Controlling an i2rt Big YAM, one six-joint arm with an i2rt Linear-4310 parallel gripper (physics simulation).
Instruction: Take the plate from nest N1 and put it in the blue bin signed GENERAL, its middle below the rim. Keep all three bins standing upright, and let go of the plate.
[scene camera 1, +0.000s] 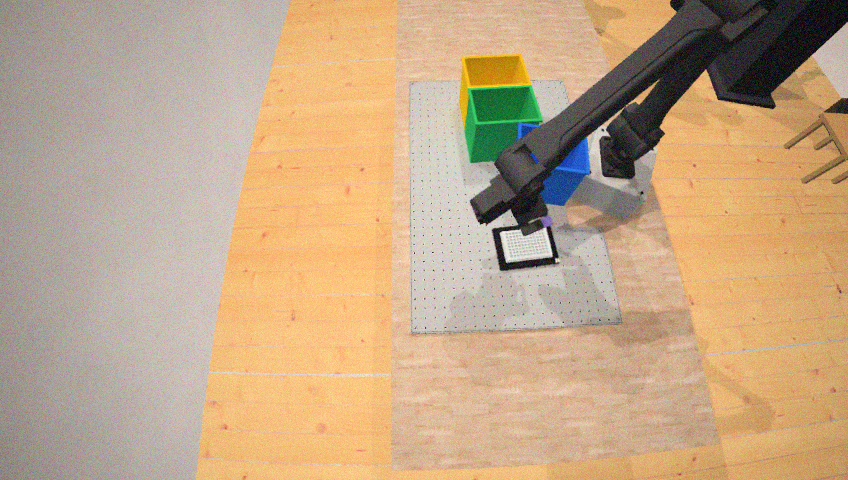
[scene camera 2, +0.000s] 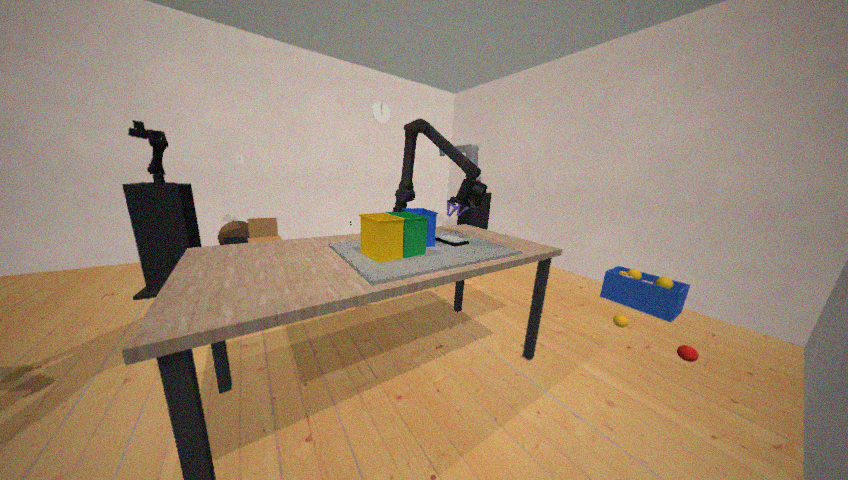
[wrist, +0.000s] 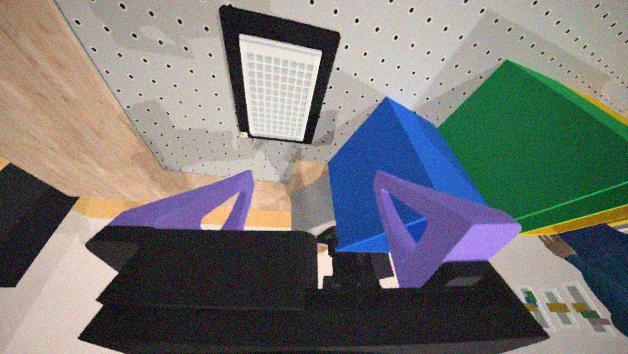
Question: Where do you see a yellow bin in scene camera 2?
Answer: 381, 234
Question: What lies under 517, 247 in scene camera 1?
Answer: A white gridded plate.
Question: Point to a green bin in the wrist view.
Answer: At 535, 149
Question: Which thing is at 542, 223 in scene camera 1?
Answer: My gripper.
